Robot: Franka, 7 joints.
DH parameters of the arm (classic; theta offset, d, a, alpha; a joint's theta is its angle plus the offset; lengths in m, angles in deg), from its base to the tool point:
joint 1: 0 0.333 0 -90
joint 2: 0 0 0 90
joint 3: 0 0.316 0.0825 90
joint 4: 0 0 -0.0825 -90
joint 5: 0 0.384 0 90
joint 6: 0 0 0.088 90
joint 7: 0 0.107 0 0
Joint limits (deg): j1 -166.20..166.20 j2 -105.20..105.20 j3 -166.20..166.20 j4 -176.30..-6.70 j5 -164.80..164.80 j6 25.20..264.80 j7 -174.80..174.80
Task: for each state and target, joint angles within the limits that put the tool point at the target. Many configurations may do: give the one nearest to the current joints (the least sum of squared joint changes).
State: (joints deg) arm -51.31 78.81 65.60 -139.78 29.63 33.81 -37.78
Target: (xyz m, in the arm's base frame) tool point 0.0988 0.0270 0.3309
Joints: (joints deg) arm -80.42 78.73 64.99 -172.10 20.10 25.20 -37.78
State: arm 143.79 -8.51 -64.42 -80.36 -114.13 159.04 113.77
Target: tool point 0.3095 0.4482 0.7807
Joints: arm 133.38 -20.59 -68.63 -89.35 -116.04 164.81 113.77
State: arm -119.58 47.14 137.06 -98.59 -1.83 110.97 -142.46
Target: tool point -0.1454 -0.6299 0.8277
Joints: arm -137.03 72.55 130.83 -55.22 -2.28 129.91 -142.46
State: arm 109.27 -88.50 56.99 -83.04 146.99 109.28 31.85
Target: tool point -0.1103 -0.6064 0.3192
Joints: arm 150.49 -98.50 82.08 -120.08 136.73 98.18 31.85
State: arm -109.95 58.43 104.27 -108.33 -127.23 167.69 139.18
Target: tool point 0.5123 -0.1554 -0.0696
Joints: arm -83.44 100.98 52.09 -100.49 -127.87 152.14 139.18
